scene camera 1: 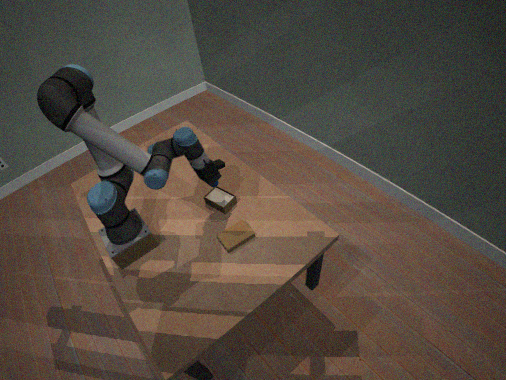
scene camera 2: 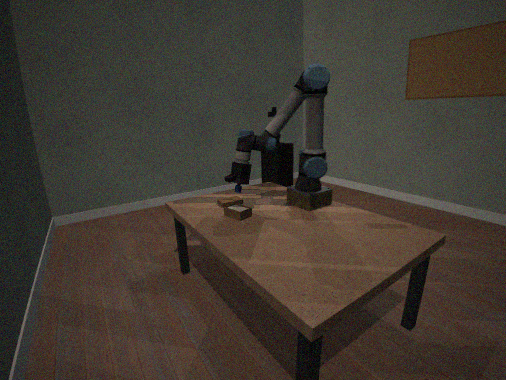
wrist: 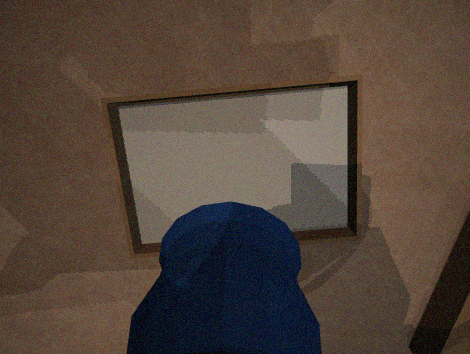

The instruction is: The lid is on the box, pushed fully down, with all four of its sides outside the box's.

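Pixels of known places: end effector, tool point: (scene camera 2: 237, 192) (wrist: 229, 263); arm's base, origin of the base link: (scene camera 1: 125, 230) (scene camera 2: 308, 188).
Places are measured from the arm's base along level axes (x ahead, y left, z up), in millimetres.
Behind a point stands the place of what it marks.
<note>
The box (scene camera 1: 220, 199) {x 401, y -160, z -56 mm} (scene camera 2: 237, 213) {x 447, y -100, z -61 mm} (wrist: 210, 160) {x 414, y -132, z -56 mm} stands open side up on the table, with a pale inner floor and thin brown walls. The lid (scene camera 1: 236, 236) {x 309, y -351, z -69 mm} (scene camera 2: 229, 202) {x 343, y -307, z -74 mm} lies flat on the table beside the box, apart from it, closed face up. In the wrist view a dark side of the lid (wrist: 442, 287) {x 317, y -292, z -90 mm} shows at the lower right. My gripper (scene camera 1: 215, 184) (scene camera 2: 238, 189) (wrist: 230, 212), a blue suction cup, is open and holds nothing. It hangs above the table near the box and hides part of the box's near wall in the wrist view.
The wooden table (scene camera 1: 285, 225) {x 490, y -462, z -96 mm} (scene camera 2: 340, 260) {x 434, y 469, z -96 mm} (wrist: 50, 150) {x 412, y -24, z -96 mm} carries the arm's base block (scene camera 1: 135, 252) {x -26, y -89, z -50 mm} (scene camera 2: 310, 199) {x 88, y 83, z -31 mm}. A black cabinet (scene camera 2: 279, 165) stands behind the arm. An orange board (scene camera 2: 457, 62) hangs on the wall. Shadows cross the table.
</note>
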